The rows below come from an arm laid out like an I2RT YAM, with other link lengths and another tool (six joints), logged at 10 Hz.
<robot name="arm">
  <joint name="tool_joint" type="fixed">
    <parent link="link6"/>
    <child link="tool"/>
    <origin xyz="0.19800 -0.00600 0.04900" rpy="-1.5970 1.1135 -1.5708"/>
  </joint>
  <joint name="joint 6" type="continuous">
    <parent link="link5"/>
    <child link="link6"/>
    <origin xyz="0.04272 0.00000 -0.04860" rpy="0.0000 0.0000 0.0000"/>
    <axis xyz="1 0 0"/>
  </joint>
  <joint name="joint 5" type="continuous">
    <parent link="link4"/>
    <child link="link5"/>
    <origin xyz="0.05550 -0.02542 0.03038" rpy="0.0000 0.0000 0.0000"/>
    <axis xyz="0 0 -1"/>
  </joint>
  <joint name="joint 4" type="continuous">
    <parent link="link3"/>
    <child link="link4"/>
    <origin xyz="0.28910 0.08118 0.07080" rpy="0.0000 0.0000 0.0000"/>
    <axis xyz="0 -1 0"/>
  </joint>
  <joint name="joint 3" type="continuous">
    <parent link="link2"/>
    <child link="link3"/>
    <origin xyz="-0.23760 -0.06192 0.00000" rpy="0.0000 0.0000 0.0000"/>
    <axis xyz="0 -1 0"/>
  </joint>
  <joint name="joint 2" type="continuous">
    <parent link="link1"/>
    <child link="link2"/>
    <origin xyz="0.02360 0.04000 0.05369" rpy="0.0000 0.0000 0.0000"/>
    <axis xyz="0 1 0"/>
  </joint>
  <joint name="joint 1" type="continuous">
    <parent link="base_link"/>
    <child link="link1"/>
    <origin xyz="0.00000 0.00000 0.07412" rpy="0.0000 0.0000 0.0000"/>
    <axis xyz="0 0 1"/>
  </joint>
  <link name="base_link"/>
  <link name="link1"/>
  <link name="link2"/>
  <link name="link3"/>
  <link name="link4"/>
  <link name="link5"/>
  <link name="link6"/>
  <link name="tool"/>
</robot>
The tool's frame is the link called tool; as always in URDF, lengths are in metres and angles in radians. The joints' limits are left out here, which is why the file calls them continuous.
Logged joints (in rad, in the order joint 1, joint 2, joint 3, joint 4, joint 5, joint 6), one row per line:
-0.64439, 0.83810, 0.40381, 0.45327, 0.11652, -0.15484
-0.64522, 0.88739, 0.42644, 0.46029, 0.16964, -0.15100
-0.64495, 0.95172, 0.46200, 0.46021, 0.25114, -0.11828
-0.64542, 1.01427, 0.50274, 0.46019, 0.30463, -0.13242
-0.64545, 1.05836, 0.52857, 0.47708, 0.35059, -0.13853
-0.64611, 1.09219, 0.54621, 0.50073, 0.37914, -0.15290
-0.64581, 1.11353, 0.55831, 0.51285, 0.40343, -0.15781
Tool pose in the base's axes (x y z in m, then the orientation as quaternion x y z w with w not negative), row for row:
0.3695, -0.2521, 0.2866, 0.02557, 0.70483, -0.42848, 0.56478
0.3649, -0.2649, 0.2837, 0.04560, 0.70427, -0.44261, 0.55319
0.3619, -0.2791, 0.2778, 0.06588, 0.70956, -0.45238, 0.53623
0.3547, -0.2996, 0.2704, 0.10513, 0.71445, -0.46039, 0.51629
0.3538, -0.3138, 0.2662, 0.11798, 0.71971, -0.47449, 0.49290
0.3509, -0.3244, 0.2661, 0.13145, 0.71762, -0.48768, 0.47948
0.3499, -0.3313, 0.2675, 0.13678, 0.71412, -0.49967, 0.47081
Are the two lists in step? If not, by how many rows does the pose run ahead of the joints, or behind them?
The pose runs 1 row behind the joints: the pose in row i belongs to the joints in row i - 1.
